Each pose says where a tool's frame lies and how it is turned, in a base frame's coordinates. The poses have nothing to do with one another.
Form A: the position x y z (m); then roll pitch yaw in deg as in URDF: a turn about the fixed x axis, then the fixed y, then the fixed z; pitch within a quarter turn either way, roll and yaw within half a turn.
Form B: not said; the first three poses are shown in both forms.
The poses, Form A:
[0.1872 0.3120 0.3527 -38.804 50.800 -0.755]
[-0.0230 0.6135 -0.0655 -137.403 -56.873 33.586]
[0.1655 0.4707 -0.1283 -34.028 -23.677 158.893]
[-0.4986 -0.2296 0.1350 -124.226 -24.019 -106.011]
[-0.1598 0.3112 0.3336 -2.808 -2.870 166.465]
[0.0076 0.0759 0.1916 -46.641 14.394 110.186]
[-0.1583 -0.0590 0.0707 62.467 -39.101 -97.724]
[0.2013 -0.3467 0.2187 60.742 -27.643 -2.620]
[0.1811 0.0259 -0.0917 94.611 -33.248 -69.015]
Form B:
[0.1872 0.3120 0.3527 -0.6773 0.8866 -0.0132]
[-0.0230 0.6135 -0.0655 -2.3981 -0.9926 0.5862]
[0.1655 0.4707 -0.1283 -0.5939 -0.4132 2.7732]
[-0.4986 -0.2296 0.1350 -2.1682 -0.4192 -1.8502]
[-0.1598 0.3112 0.3336 -0.0490 -0.0501 2.9054]
[0.0076 0.0759 0.1916 -0.8140 0.2512 1.9231]
[-0.1583 -0.0590 0.0707 1.0903 -0.6824 -1.7056]
[0.2013 -0.3467 0.2187 1.0601 -0.4825 -0.0457]
[0.1811 0.0259 -0.0917 1.6513 -0.5803 -1.2045]

